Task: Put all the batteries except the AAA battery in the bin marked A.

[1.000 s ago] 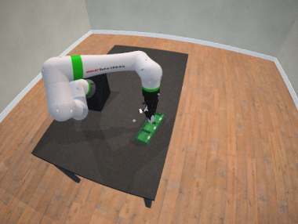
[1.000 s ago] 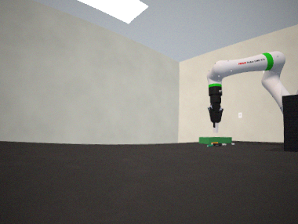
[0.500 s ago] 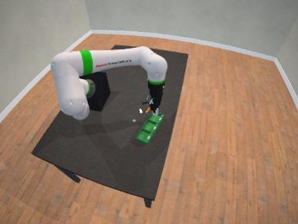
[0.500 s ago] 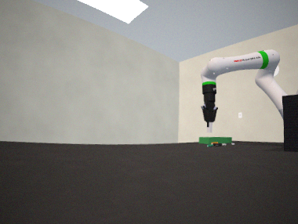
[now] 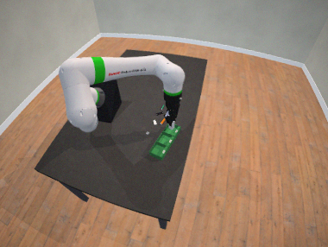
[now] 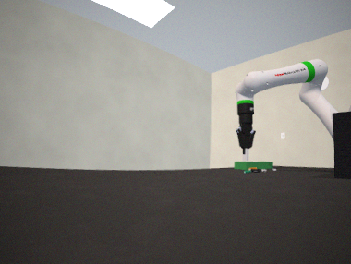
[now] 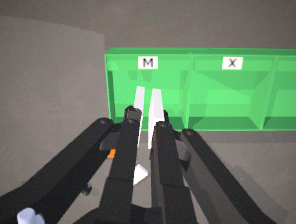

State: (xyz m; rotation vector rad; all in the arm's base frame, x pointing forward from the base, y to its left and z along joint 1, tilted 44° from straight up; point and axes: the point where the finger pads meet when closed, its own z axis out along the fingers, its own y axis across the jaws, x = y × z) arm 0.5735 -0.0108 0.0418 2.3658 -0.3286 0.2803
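Right now my hand is 13 cm past the black battery, 13 cm to the right of it and 7 cm above it. Also, from my hand: white battery 13 cm behind, 4 cm to the left, 8 cm below; orange battery 8 cm behind, 6 cm to the left, 7 cm below; green bin 1 cm behind, 8 cm to the right, 6 cm below.
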